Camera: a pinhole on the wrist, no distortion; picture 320 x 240 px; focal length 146.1 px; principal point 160.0 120.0 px. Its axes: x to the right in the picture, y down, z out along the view. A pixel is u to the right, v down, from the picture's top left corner.
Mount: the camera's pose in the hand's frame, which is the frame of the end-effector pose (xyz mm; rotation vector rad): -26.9 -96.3 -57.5 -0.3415 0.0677 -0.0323
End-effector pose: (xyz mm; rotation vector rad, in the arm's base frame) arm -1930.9 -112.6 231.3 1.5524 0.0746 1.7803
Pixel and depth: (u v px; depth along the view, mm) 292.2 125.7 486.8
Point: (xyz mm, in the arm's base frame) -1632.0 -60.3 728.5
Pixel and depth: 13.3 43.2 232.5
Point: -1688.3 -254.2 22.8
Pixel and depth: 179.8 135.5 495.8
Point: -1649.6 -314.1 453.1
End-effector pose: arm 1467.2 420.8 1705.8 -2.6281 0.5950 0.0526
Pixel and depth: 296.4 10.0 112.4
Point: 1607.4 532.9 1690.5
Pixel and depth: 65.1 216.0 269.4
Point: 1244.0 419.7 1527.5
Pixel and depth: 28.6 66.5 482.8
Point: 1141.7 866.9 1362.0
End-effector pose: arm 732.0 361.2 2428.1 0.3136 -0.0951 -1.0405
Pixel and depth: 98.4 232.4 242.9
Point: 789.2 506.7 2594.0
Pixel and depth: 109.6 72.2 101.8
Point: 615.7 354.9 2453.4
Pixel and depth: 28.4 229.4 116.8
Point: 688.4 473.4 2473.4
